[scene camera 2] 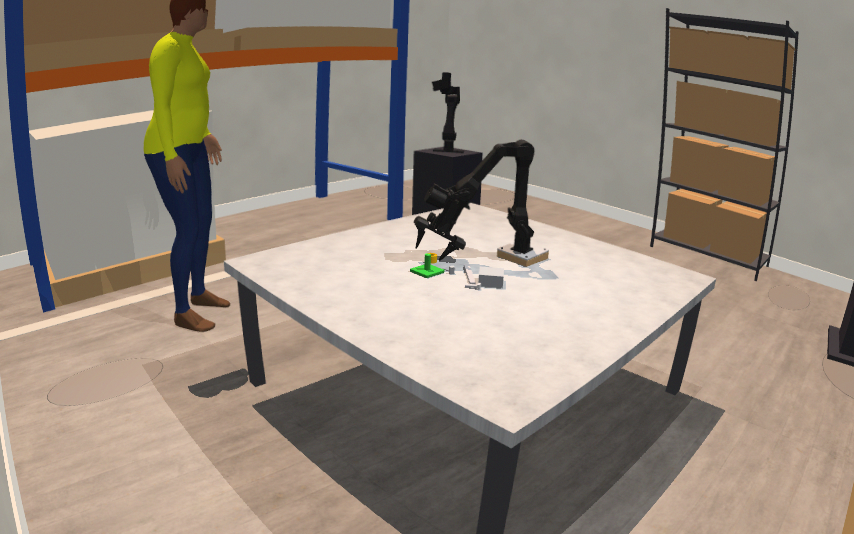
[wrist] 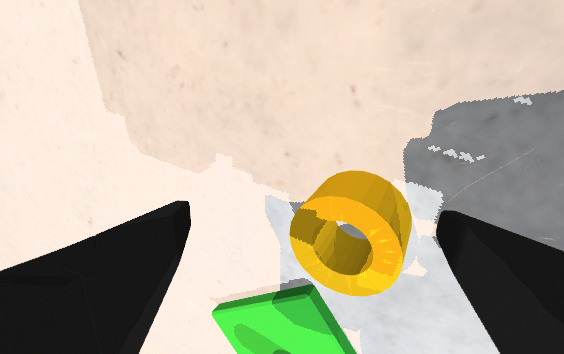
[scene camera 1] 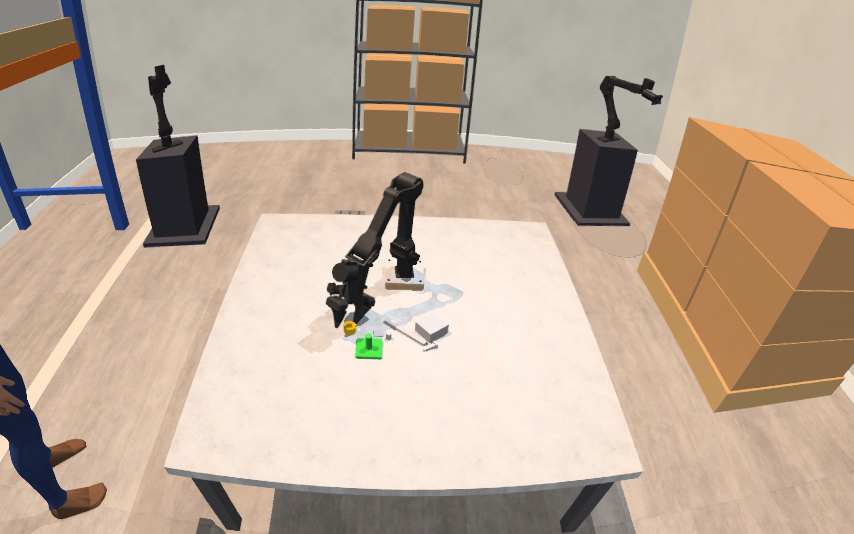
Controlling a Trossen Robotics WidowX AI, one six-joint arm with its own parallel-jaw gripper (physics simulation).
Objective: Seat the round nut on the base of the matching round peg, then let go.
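The round yellow-orange nut (scene camera 1: 349,328) (scene camera 2: 433,258) (wrist: 350,200) stands on the table with its hole facing up, apart from the peg and just behind the green base in scene camera 1. The green round peg (scene camera 1: 369,341) (scene camera 2: 427,261) stands upright on its square green base (scene camera 1: 360,353) (scene camera 2: 434,272) (wrist: 295,317); in the wrist view a corner part of the base shows. My gripper (scene camera 1: 347,323) (scene camera 2: 430,252) (wrist: 314,217) is open and empty, a little above the nut. In the wrist view the nut shows between the fingers, nearer the right one, touching neither.
A grey box (scene camera 1: 431,328) (scene camera 2: 491,280) lies to the right of the green base in scene camera 1. A thin rod (scene camera 1: 404,332) and small grey pieces (scene camera 1: 388,336) (scene camera 2: 451,270) lie between them. The arm's mounting block (scene camera 1: 404,285) (scene camera 2: 521,255) sits behind.
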